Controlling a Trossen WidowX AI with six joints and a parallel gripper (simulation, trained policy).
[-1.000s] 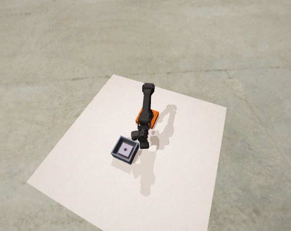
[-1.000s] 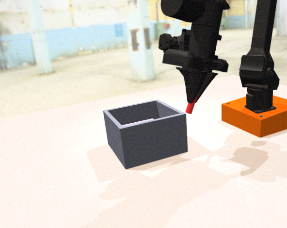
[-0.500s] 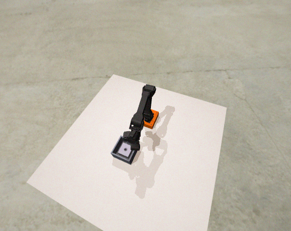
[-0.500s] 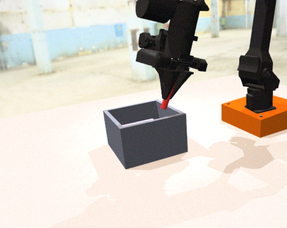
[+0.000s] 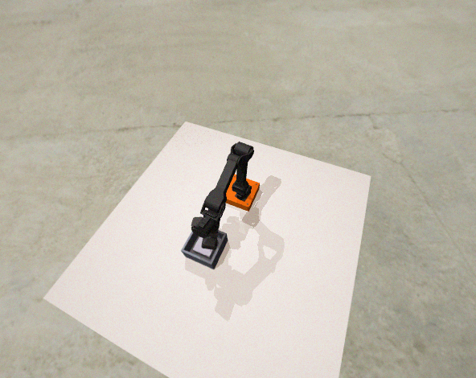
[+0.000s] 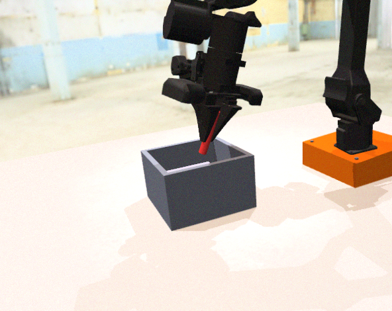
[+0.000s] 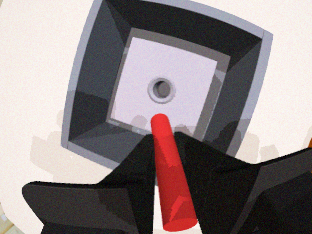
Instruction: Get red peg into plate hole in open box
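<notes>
Now: the pale plate 8 cm below my gripper tip, 2 cm to the right of it and 2 cm ahead of it. Round my gripper tip: grey box 10 cm below, 2 cm to the right, 2 cm ahead; then red peg 2 cm above, 1 cm behind.
</notes>
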